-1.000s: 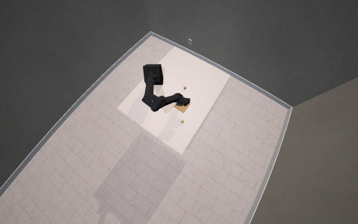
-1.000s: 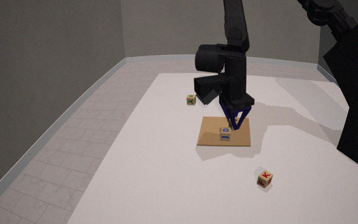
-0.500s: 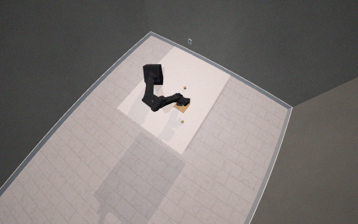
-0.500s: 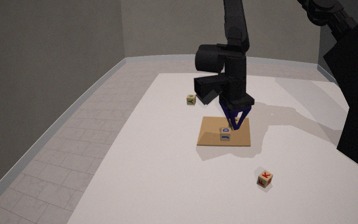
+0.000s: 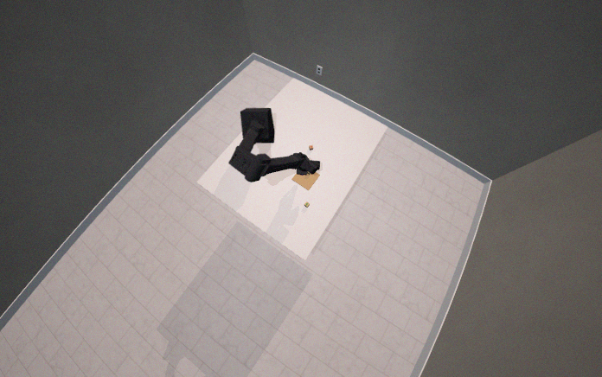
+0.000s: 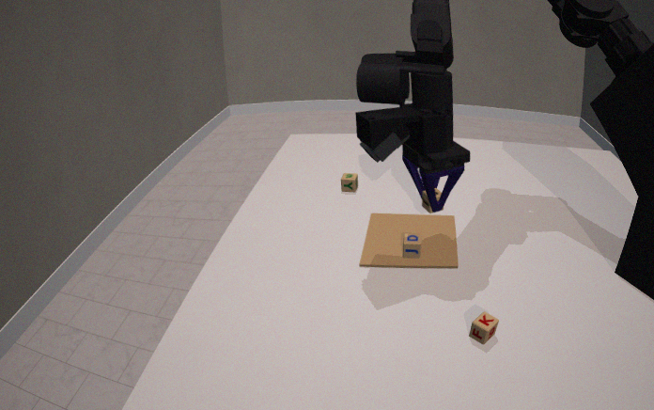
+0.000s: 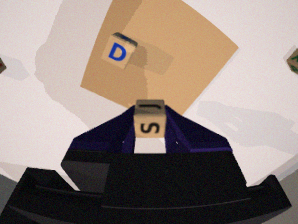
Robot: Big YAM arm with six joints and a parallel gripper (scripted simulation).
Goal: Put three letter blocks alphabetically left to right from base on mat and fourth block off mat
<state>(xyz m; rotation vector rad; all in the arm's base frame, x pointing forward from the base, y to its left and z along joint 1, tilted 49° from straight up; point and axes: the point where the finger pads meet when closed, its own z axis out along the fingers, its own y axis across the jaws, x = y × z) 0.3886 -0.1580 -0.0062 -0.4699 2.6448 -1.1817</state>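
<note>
Now: hand 6 cm above the mat and 3 cm short of it. From my hand the other things lie so: letter block right at my hand.
</note>
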